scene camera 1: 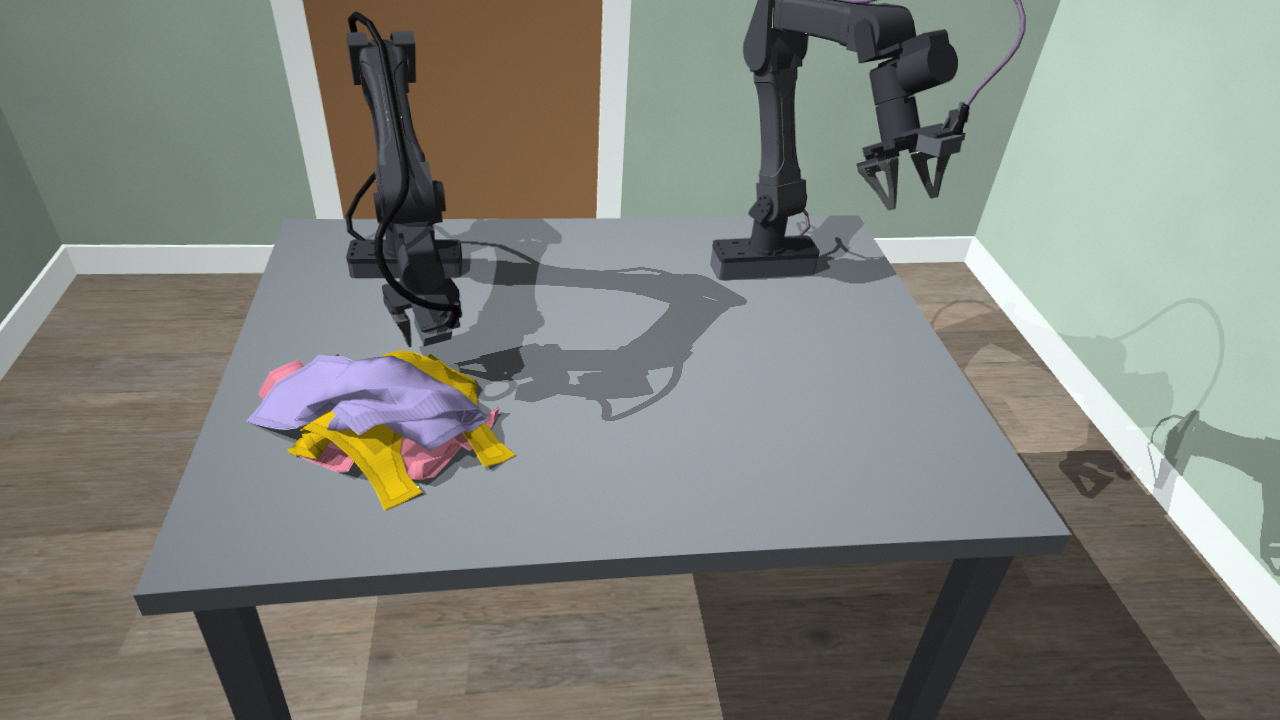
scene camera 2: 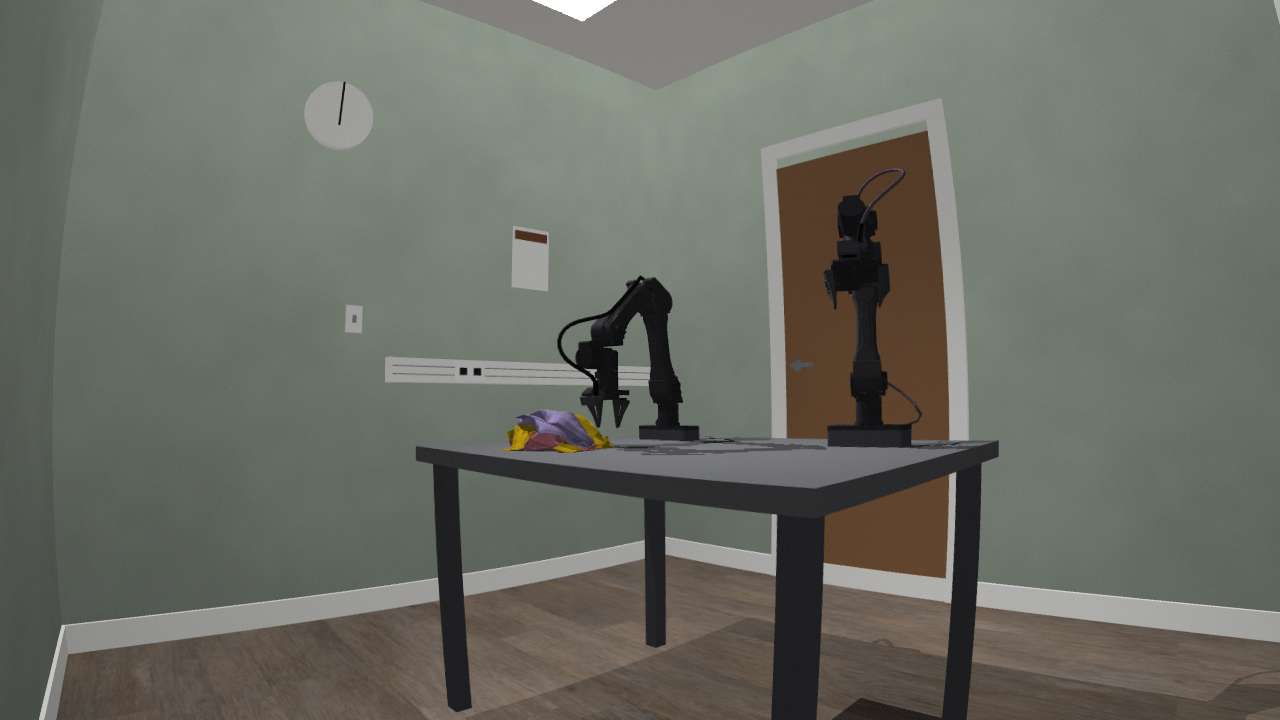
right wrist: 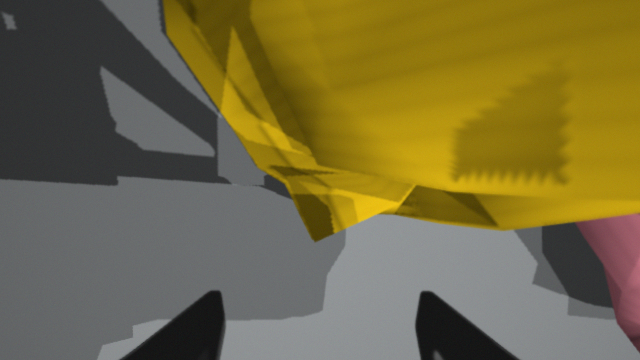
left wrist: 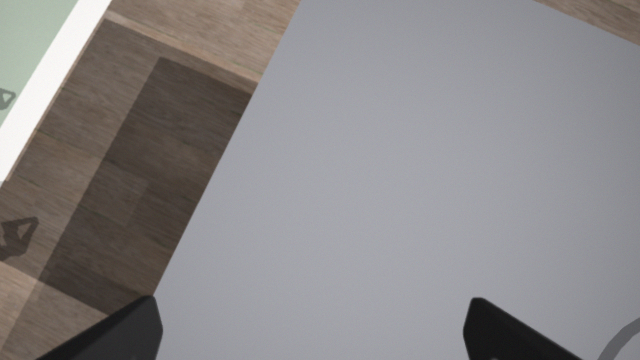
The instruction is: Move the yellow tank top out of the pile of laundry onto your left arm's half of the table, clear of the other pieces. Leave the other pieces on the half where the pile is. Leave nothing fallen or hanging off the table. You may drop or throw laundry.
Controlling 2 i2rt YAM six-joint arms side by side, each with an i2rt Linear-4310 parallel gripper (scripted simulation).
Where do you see a pink garment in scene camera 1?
At 420, 463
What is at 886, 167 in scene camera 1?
My left gripper.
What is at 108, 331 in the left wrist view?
My left gripper.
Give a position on a lavender garment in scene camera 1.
387, 390
